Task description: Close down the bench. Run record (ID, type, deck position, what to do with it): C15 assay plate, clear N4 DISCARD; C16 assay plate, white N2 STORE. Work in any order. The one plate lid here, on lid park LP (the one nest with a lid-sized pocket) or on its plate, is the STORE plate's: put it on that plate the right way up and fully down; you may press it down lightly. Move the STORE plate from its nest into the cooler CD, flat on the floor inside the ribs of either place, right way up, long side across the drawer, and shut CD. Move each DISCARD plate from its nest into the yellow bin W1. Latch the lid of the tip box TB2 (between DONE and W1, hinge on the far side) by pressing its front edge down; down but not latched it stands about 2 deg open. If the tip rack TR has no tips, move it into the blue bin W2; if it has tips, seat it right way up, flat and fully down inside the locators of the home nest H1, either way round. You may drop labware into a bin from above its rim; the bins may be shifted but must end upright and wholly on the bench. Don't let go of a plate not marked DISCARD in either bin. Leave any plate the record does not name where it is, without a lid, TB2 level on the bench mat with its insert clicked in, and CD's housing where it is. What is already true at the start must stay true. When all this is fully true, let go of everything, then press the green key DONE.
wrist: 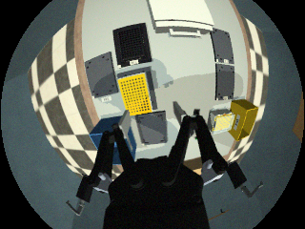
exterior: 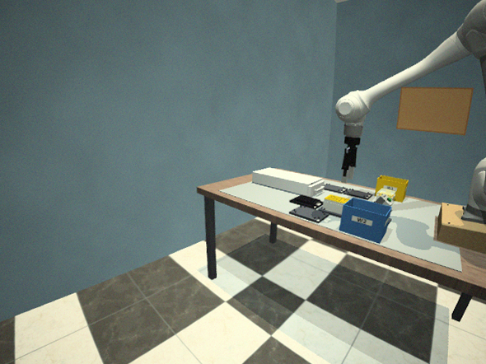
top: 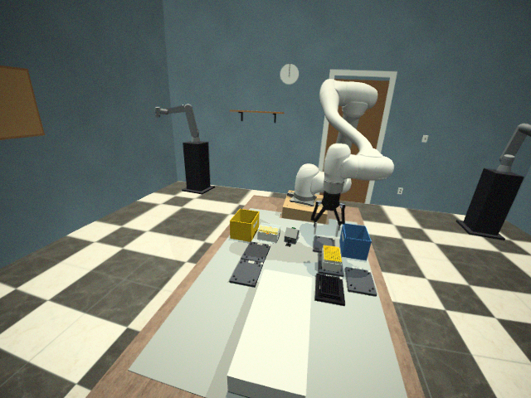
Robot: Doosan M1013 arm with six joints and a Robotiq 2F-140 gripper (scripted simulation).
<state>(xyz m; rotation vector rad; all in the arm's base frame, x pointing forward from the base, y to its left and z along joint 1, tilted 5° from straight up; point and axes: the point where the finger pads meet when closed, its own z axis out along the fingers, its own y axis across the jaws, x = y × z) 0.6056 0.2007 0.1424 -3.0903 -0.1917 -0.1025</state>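
My gripper is now 130 mm above the yellow-topped tip rack, 40 mm to the right of it and 10 mm short of it. The rest, counted from my hand: black plate: 190 mm ahead, 170 mm below, 60 mm to the left; blue bin W2: 180 mm behind, 160 mm to the left, 150 mm below; done key block: 190 mm to the right, 160 mm behind, 130 mm below.
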